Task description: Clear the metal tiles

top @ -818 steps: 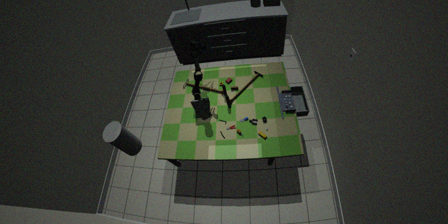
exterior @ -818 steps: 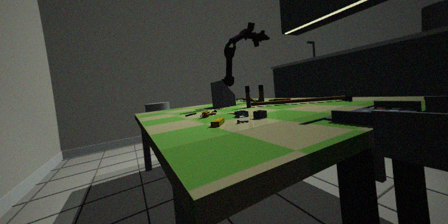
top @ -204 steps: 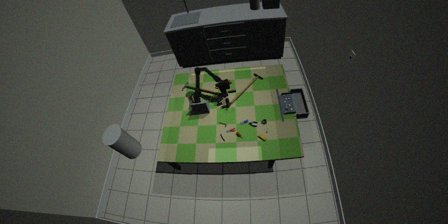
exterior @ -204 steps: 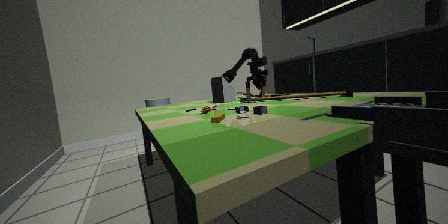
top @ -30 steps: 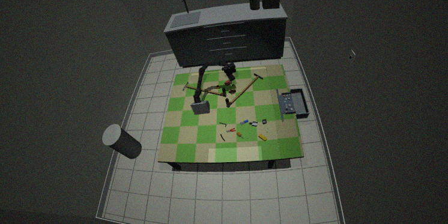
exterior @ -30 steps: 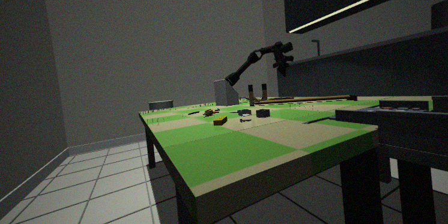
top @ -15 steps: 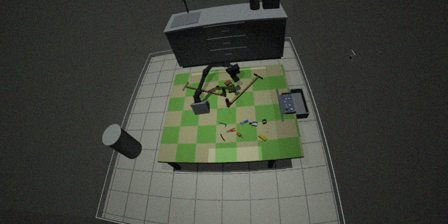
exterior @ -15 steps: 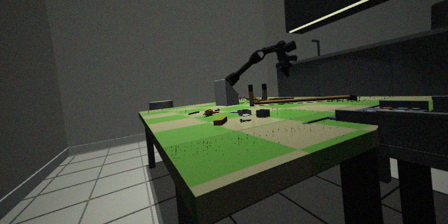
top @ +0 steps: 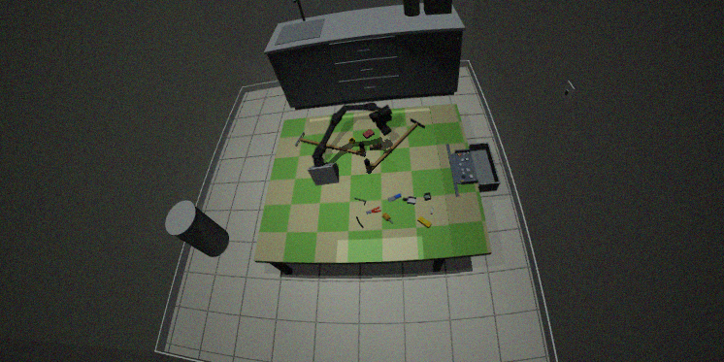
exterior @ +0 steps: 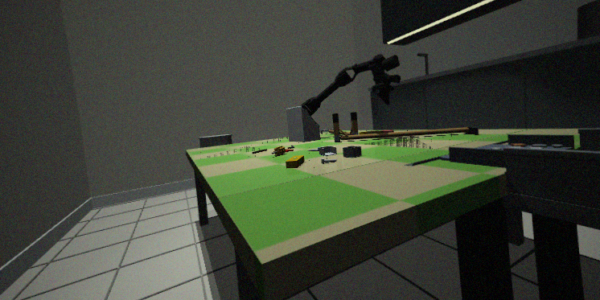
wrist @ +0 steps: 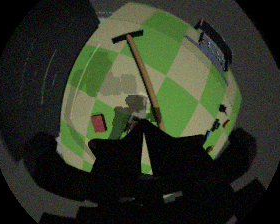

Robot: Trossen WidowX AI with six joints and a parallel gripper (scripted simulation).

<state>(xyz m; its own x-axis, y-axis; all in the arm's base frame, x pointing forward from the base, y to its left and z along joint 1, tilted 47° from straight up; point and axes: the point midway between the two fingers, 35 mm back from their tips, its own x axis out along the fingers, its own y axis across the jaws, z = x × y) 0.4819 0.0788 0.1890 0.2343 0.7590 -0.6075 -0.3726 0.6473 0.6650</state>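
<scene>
Now: the long scraper 10 cm below my gripper tip, 6 cm ahead of it and 3 cm to the right of it. Also, from my gripper tip: yellow ring 26 cm behind, 16 cm below, 10 cm to the left; blue piece 46 cm to the right, 16 cm below, 1 cm behind; red block 15 cm below, 14 cm to the left, 12 cm behind.
</scene>
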